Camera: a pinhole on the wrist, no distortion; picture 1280 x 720 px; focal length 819.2 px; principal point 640.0 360.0 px. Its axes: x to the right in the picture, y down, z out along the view. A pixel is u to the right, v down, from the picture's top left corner.
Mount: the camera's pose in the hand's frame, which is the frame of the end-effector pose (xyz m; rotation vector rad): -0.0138 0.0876 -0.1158 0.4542 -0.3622 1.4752
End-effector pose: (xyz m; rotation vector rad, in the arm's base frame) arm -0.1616 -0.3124 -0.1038 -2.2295 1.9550 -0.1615
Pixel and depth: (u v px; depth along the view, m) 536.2 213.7 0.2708
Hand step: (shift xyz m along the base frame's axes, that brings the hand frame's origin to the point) 0.1023 -0.0275 -0.0810
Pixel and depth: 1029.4 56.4 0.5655
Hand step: 0.0999 -0.2103 -0.4948
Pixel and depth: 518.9 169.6 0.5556
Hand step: 0.3383 -0.0800 -0.2584
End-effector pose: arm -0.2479 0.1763 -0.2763 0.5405 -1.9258 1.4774
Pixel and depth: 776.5 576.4 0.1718
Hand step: 0.0048 -0.0431 -0.0623
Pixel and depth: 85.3 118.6 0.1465
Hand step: 0.0385 0.0210 0.0776
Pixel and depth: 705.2 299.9 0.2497
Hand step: -0.0235 -0.1089 0.0089
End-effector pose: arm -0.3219 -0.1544 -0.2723 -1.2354 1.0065 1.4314
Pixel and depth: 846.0 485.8 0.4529
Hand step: -0.0274 0.3263 0.1054
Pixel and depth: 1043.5 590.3 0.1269
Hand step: -0.0820 0.0050 0.0432
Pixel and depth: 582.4 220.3 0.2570
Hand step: 0.0378 0.1086 -0.0251
